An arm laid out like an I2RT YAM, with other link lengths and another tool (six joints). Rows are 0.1 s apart.
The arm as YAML. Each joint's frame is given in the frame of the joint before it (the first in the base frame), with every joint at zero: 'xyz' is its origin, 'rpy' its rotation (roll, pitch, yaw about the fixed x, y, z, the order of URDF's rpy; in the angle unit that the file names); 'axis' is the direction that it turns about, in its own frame. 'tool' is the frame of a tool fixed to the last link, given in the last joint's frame.
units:
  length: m
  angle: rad
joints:
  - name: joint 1
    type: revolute
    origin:
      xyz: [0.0, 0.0, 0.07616]
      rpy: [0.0, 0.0, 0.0]
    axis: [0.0, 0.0, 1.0]
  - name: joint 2
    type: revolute
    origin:
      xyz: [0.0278, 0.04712, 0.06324]
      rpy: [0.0, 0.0, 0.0]
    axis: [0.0, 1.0, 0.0]
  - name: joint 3
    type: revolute
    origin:
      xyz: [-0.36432, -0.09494, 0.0]
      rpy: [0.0, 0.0, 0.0]
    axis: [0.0, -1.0, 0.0]
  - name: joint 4
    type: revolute
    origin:
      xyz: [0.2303, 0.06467, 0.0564]
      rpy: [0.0, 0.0, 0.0]
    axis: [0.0, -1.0, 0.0]
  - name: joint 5
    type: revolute
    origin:
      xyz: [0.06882, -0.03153, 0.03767]
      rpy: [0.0, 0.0, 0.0]
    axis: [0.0, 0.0, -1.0]
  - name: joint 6
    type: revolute
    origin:
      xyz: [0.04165, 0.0, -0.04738]
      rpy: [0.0, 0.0, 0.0]
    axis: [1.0, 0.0, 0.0]
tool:
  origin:
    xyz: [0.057, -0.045, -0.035]
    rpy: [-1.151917, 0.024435, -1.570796]
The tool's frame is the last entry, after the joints.
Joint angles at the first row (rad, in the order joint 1, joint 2, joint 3, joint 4, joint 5, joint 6):
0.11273, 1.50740, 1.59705, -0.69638, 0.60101, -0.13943
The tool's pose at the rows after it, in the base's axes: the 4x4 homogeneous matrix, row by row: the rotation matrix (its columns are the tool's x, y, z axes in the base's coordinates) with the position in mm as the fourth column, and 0 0 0 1 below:
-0.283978 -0.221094 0.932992 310.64; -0.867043 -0.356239 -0.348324 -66.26; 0.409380 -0.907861 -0.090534 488.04; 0 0 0 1
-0.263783 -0.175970 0.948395 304.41; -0.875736 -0.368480 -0.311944 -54.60; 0.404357 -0.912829 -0.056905 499.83; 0 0 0 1
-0.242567 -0.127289 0.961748 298.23; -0.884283 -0.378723 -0.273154 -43.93; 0.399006 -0.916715 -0.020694 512.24; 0 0 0 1
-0.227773 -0.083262 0.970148 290.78; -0.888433 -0.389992 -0.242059 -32.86; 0.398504 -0.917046 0.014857 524.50; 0 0 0 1
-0.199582 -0.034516 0.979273 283.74; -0.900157 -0.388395 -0.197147 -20.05; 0.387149 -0.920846 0.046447 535.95; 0 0 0 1
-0.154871 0.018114 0.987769 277.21; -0.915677 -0.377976 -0.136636 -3.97; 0.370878 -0.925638 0.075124 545.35; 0 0 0 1
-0.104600 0.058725 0.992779 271.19; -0.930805 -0.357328 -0.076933 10.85; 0.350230 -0.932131 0.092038 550.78; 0 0 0 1
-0.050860 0.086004 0.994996 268.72; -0.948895 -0.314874 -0.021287 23.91; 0.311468 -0.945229 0.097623 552.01; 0 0 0 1
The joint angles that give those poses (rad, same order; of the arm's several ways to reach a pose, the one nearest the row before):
0.14897, 1.48145, 1.60545, -0.70708, 0.60788, -0.14095
0.19436, 1.45820, 1.62187, -0.71014, 0.61894, -0.14782
0.23821, 1.43645, 1.64127, -0.71009, 0.62770, -0.15890
0.28933, 1.41738, 1.66266, -0.71468, 0.65250, -0.16691
0.34582, 1.40058, 1.68860, -0.72348, 0.66435, -0.16803
0.41447, 1.38532, 1.70995, -0.72842, 0.67044, -0.16537
0.47705, 1.37275, 1.72408, -0.73643, 0.66740, -0.15392
0.52053, 1.36818, 1.73668, -0.74559, 0.64031, -0.12417

